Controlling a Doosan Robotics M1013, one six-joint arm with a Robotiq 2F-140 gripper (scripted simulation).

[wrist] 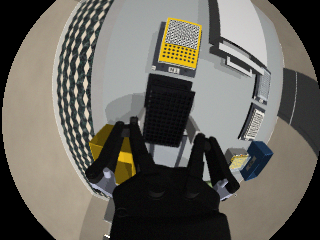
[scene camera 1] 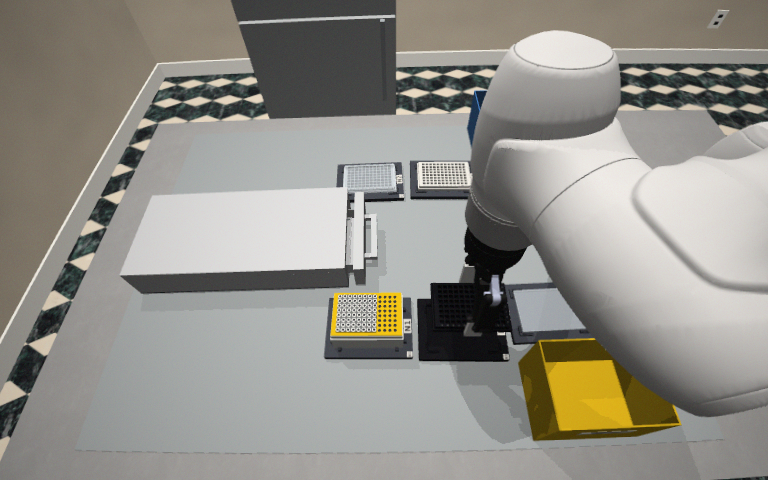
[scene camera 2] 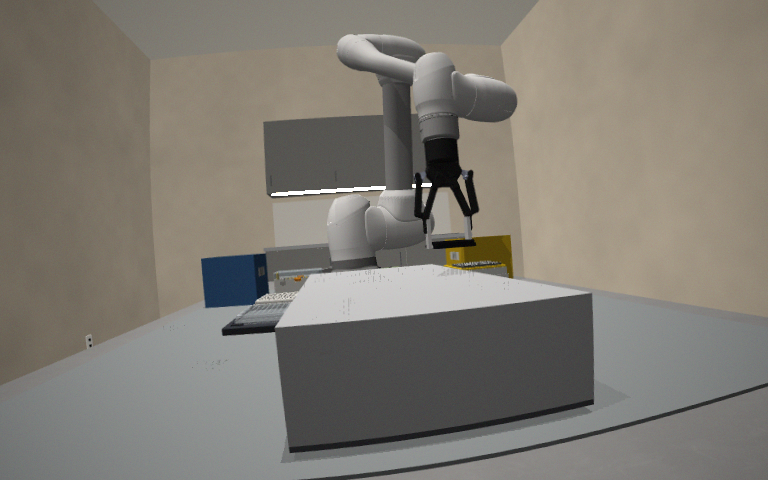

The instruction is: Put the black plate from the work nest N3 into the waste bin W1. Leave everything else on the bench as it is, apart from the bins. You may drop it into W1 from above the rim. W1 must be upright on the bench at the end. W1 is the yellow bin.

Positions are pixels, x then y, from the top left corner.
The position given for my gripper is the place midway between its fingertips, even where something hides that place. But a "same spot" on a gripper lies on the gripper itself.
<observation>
my gripper: wrist 166,117; scene camera 1; scene camera 2
yellow bin W1: wrist; scene camera 1; scene camera 2 495,248
same spot on my gripper: (scene camera 2: pixel 467 175) = (scene camera 1: pixel 484 294)
same spot on yellow bin W1: (wrist: pixel 125 168) = (scene camera 1: pixel 631 383)
</observation>
